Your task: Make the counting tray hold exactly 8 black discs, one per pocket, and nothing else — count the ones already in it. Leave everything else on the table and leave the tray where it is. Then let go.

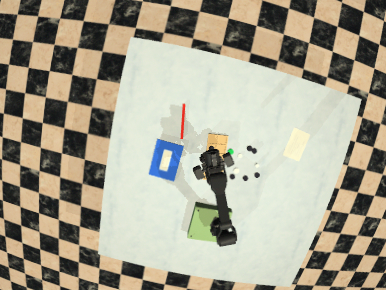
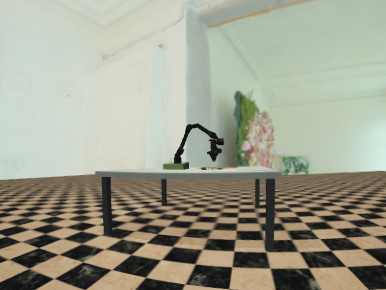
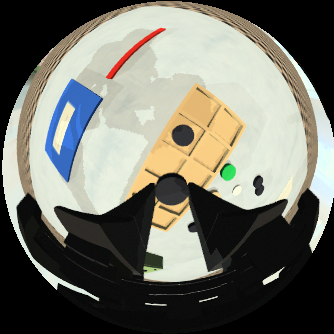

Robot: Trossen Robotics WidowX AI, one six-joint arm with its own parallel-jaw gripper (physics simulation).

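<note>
The tan counting tray (image 1: 218, 138) (image 3: 167, 159) lies flat with two columns of pockets. A black disc (image 3: 183, 135) sits in a left-column pocket, second row from the far end. My gripper (image 1: 212, 161) (image 2: 215, 159) (image 3: 171, 186) is shut on another black disc (image 3: 171, 187), held above the tray. The gripper and held disc hide the near pockets, so I cannot tell everything in them. Loose black discs lie right of the tray: two close together (image 1: 249, 148) (image 1: 254, 150), and three nearer the base (image 1: 232, 176) (image 1: 245, 178) (image 1: 257, 175).
A green disc (image 1: 230, 151) (image 3: 228, 172) and small whitish pieces (image 1: 240, 155) (image 1: 236, 170) (image 1: 257, 165) lie right of the tray. A blue block (image 1: 175, 150) (image 3: 85, 95) and red bar (image 1: 183, 121) (image 3: 132, 52) lie left. A cream plate (image 1: 296, 144) lies far right. The arm stands on a green base (image 1: 200, 225).
</note>
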